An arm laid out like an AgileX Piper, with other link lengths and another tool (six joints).
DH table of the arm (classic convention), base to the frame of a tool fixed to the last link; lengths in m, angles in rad. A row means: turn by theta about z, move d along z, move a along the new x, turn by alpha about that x. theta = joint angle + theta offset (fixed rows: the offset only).
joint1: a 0  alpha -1.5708  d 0.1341  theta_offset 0
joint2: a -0.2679  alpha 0  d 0  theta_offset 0.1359
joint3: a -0.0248  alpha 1.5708  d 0  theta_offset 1.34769
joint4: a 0  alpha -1.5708  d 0.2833  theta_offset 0
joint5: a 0  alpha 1.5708  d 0  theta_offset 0
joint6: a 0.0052  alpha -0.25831  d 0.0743  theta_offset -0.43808
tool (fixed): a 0  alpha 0  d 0.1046  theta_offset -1.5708
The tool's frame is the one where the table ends.
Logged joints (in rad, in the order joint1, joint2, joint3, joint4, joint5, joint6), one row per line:
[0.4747, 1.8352, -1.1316, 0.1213, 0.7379, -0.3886]
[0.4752, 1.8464, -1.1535, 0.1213, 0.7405, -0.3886]
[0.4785, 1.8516, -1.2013, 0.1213, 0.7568, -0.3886]
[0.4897, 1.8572, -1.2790, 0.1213, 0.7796, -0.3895]
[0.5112, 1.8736, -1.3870, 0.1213, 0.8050, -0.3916]
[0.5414, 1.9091, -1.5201, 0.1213, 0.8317, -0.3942]
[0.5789, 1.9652, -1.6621, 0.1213, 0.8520, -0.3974]
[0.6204, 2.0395, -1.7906, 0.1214, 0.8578, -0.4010]
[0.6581, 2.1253, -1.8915, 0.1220, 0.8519, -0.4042]
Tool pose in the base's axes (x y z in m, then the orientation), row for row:
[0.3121, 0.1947, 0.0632, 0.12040, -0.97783, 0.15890, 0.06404]
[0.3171, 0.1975, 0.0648, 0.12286, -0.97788, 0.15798, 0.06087]
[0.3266, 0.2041, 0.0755, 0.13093, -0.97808, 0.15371, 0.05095]
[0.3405, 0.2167, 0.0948, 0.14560, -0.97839, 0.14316, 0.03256]
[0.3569, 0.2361, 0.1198, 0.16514, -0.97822, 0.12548, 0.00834]
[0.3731, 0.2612, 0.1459, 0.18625, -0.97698, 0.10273, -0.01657]
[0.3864, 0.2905, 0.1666, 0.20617, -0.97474, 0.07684, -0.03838]
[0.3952, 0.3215, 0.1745, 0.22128, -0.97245, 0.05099, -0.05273]
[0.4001, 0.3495, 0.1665, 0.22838, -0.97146, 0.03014, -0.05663]
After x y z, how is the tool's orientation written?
As a quaternion, w x y z.
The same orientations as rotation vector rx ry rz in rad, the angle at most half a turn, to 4 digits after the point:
[-2.8567, 0.4642, 0.1871]
[-2.8528, 0.4609, 0.1776]
[-2.8403, 0.4464, 0.1480]
[-2.8178, 0.4123, 0.0938]
[-2.7869, 0.3575, 0.0238]
[-2.7513, 0.2893, -0.0467]
[-2.7158, 0.2141, -0.1069]
[-2.6877, 0.1409, -0.1457]
[-2.6749, 0.0830, -0.1559]

